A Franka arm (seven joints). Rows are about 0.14 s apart.
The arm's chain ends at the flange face. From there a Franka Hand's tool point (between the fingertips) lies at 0.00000 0.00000 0.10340 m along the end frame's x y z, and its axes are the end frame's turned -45 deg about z.
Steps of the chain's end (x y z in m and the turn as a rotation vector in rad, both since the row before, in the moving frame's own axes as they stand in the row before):
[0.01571 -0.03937 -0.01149 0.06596 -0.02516 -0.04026]
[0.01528 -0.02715 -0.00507 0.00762 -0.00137 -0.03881]
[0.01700 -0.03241 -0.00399 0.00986 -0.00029 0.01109]
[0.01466 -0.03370 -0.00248 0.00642 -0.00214 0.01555]
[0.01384 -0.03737 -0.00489 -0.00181 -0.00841 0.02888]
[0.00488 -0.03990 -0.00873 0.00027 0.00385 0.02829]
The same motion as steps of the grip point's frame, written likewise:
[0.04179 -0.02345 -0.01175 0.06443 0.02885 -0.04026]
[0.03045 -0.00906 -0.00507 0.00636 0.00442 -0.03881]
[0.03564 -0.01163 -0.00400 0.00718 0.00677 0.01109]
[0.03451 -0.01409 -0.00248 0.00605 0.00303 0.01555]
[0.03547 -0.01713 -0.00489 0.00467 -0.00723 0.02888]
[0.03196 -0.02450 -0.00873 -0.00253 0.00291 0.02829]

